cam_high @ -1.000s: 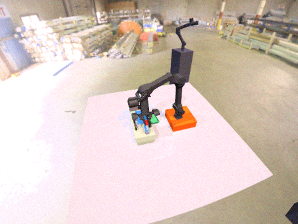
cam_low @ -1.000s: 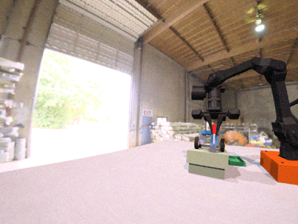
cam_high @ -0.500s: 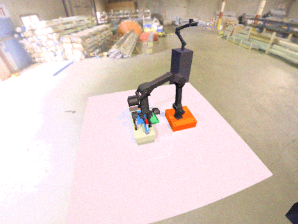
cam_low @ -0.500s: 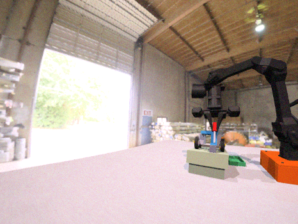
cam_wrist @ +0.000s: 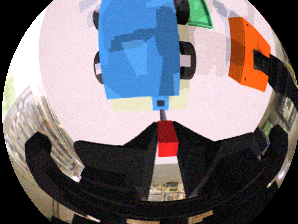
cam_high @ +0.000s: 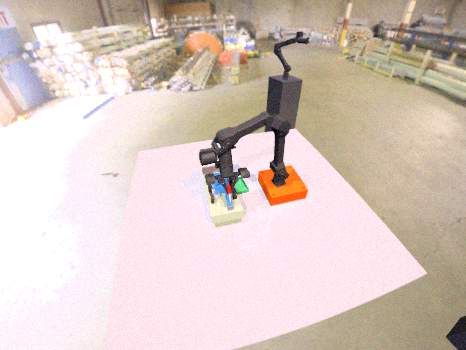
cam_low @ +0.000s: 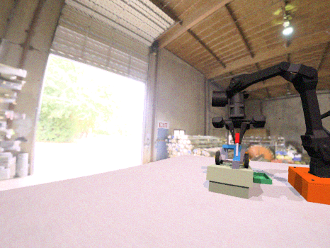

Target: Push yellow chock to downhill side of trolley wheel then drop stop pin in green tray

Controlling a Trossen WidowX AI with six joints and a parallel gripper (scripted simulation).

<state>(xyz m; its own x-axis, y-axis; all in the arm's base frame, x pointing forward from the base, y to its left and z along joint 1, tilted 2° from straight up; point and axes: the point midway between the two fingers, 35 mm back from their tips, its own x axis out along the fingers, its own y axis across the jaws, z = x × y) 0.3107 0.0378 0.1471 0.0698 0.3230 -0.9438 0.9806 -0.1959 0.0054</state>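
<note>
Now: gripper tip 180 mm to the left of the green tray, 180 mm above it and 140 mm past it. Also, from my gripper tip: pale green ramp: 130 mm below, 110 mm to the right; red-headed stop pin: right at my gripper tip; blue-topped trolley: 100 mm to the right, 60 mm below.
</note>
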